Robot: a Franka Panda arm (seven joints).
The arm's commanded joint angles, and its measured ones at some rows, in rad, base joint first. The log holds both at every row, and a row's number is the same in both.
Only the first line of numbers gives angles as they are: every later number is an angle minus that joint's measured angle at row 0.
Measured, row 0:
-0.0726 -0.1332 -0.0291 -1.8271 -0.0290 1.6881 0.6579
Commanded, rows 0 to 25:
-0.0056 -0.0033 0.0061 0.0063 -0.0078 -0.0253 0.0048
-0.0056 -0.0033 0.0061 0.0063 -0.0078 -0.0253 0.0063
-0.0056 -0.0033 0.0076 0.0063 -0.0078 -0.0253 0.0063
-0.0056 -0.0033 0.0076 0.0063 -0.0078 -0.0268 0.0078
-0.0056 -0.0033 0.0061 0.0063 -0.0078 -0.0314 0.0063
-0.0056 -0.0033 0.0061 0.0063 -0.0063 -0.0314 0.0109
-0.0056 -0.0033 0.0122 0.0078 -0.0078 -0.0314 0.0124
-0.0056 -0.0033 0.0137 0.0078 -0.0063 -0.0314 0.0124
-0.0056 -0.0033 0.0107 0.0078 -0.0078 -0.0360 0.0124
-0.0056 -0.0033 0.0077 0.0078 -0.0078 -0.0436 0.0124
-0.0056 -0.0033 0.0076 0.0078 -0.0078 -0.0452 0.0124
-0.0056 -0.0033 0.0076 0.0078 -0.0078 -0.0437 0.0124
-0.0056 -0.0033 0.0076 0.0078 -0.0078 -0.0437 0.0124
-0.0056 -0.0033 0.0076 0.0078 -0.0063 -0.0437 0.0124
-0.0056 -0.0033 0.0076 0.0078 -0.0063 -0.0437 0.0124
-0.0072 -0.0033 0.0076 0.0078 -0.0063 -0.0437 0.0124
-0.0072 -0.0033 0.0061 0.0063 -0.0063 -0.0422 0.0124
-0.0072 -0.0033 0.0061 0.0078 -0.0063 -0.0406 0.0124
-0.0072 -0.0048 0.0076 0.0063 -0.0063 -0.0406 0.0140
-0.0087 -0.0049 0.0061 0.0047 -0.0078 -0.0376 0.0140
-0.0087 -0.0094 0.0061 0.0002 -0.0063 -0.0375 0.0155
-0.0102 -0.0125 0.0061 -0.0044 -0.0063 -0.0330 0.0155
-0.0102 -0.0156 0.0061 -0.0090 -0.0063 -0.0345 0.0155
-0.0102 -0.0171 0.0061 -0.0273 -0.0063 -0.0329 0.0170
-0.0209 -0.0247 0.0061 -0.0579 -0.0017 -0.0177 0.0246
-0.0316 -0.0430 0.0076 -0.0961 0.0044 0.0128 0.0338
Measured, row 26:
-0.0055 -0.0007 -0.0012 -0.0094 0.0000 -0.0214 0.0036
